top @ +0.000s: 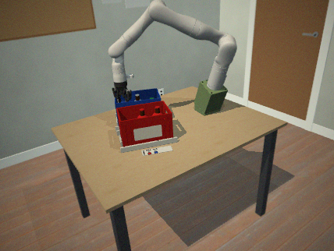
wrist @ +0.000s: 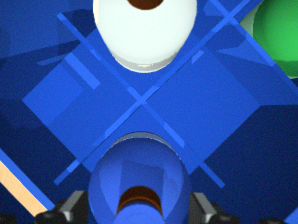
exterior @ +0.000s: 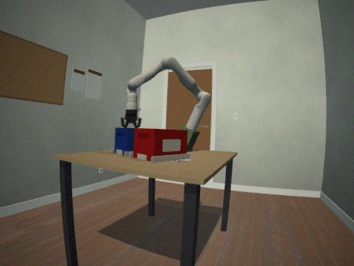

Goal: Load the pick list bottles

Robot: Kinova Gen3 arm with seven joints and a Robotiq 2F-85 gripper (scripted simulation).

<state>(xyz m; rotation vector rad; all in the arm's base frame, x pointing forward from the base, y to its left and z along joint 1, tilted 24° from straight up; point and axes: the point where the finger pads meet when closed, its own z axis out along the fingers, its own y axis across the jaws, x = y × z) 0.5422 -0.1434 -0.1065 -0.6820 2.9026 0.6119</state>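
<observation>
The blue-label bottle is 70 mm below my hand. Round my hand: blue crate 100 mm behind, 70 mm below, 10 mm to the right; green-label bottle 160 mm behind, 70 mm below, 60 mm to the left; white-label bottle 110 mm behind, 70 mm below, 60 mm to the right.
</observation>
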